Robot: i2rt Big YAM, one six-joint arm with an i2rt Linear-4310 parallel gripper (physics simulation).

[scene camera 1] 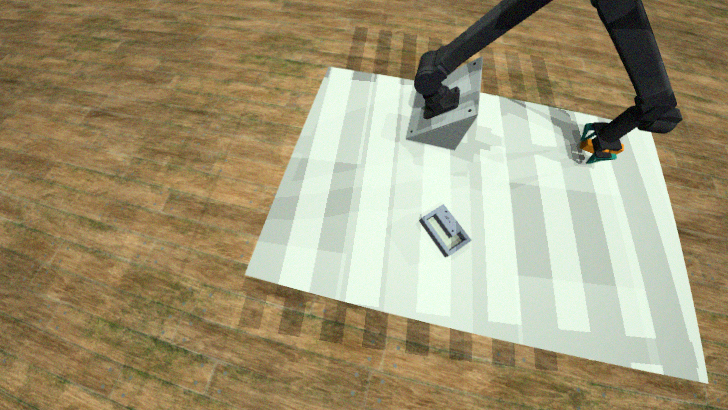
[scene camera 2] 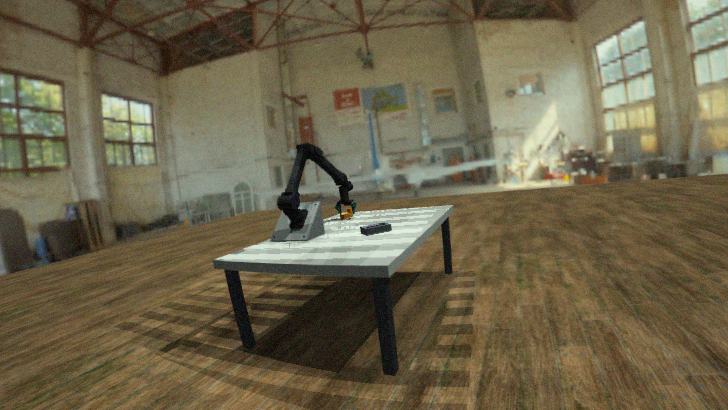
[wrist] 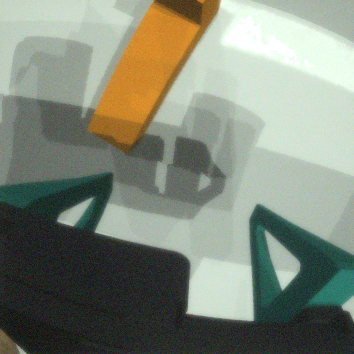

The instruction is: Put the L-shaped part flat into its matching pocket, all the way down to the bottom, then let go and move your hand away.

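Observation:
The orange L-shaped part is on the table beneath my gripper, and the gripper partly hides it in scene camera 1. In the wrist view one long arm of it runs from the top edge down to a point above and between the fingertips; the rest is cut off. My gripper is open and empty, with its teal fingers pointing down over the part. The grey block with the L-shaped pocket lies apart from them. Its pocket is empty in scene camera 1.
The arm's grey wedge-shaped base stands at the table's rear edge, to the left of the gripper in scene camera 1. The pale striped table has its right edge near the gripper in that view.

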